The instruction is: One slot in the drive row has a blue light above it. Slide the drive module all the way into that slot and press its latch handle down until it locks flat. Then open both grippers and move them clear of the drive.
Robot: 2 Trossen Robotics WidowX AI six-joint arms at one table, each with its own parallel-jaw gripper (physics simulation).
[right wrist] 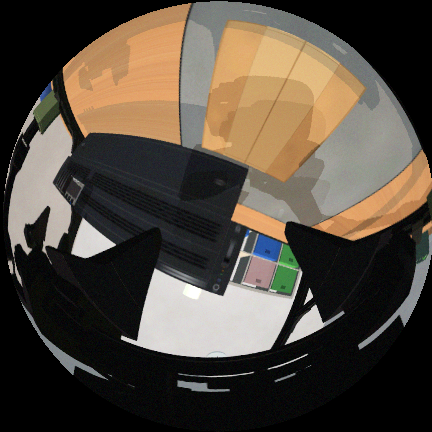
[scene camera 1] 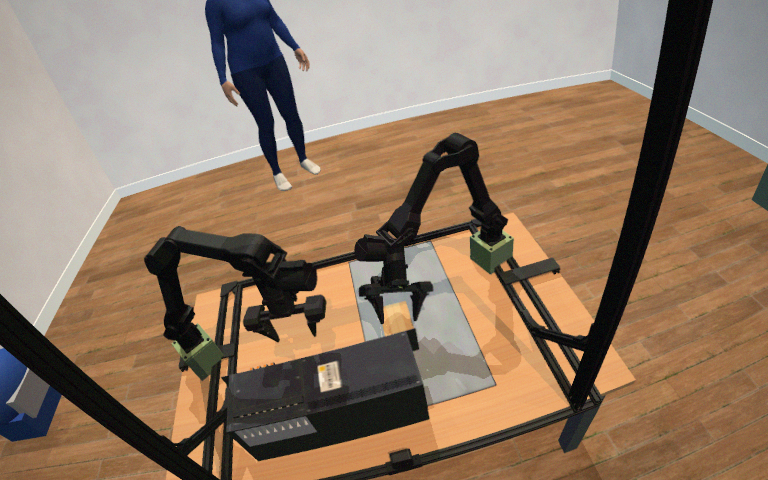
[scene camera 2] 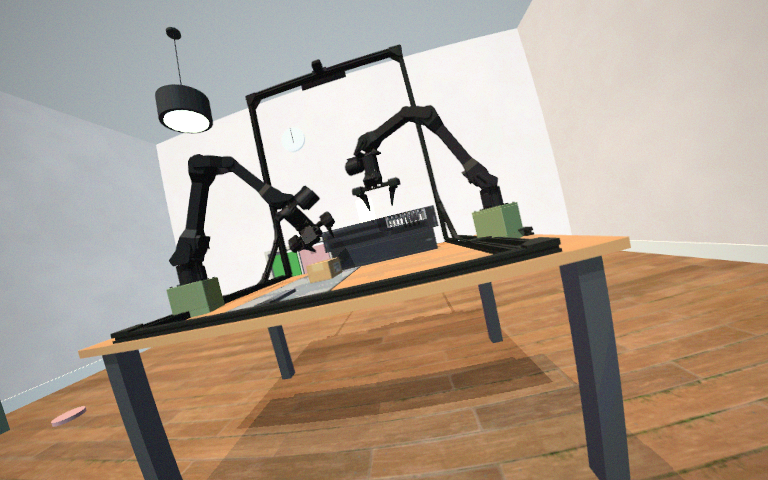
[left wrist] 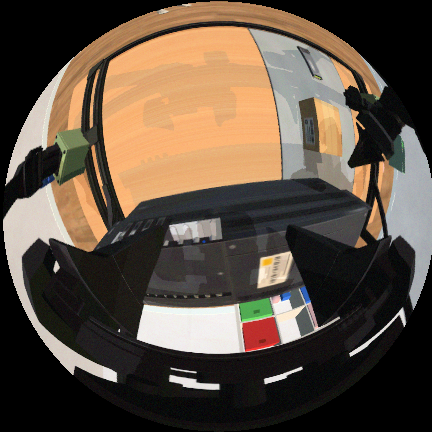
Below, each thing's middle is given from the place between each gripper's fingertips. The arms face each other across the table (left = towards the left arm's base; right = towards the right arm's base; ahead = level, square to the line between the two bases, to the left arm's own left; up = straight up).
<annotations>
I see the tan cardboard box (scene camera 1: 396,316) 7 cm ahead of my left hand, 25 cm to the right of it and 18 cm below it. From my left hand the other things lie so: grey mat (scene camera 1: 451,364) 12 cm ahead, 31 cm to the right, 21 cm below.
Now: the tan cardboard box 6 cm ahead of my right hand and 9 cm below it. Also, from my right hand: grey mat: 11 cm ahead, 6 cm to the right, 12 cm below.
</annotations>
